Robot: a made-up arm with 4 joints.
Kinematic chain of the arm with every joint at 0, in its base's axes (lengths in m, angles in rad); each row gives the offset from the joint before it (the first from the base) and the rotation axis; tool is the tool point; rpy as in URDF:
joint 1: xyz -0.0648 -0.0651 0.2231 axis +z
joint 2: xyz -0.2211 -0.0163 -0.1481 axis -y
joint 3: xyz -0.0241 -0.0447 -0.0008 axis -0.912 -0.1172 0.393
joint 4: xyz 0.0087 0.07 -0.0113 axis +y
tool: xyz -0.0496 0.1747 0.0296 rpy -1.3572 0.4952 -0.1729
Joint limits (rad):
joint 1: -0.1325..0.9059
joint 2: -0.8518..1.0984
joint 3: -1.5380..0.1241
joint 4: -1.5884..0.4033
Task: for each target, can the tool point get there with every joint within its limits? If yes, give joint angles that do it. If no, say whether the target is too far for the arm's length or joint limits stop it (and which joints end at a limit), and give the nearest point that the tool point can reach.
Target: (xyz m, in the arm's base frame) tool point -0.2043 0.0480 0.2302
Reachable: yes | joints -0.0070 -0.4153 -0.8152 -0.1532
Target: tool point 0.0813 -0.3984 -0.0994
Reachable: no: joint limits stop it (at a limit: joint 2, joint 3, joint 4) | nearest point -0.0342 -0.1350 0.1750 | short by 0.398 m
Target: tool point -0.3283 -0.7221 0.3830
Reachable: no: too far | nearest point -0.2482 -0.4226 0.2400 | short by 0.341 m
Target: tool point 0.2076 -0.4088 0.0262
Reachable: no: joint limits stop it (at a limit: joint 2, joint 3, joint 4) | nearest point -0.0174 -0.1249 0.1750 | short by 0.392 m
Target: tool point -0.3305 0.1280 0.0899
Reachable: yes | joints -0.0260 0.8924 -0.4184 -1.2112
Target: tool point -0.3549 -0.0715 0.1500
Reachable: yes | joints 0.6857 -0.0581 -0.5203 -1.1246
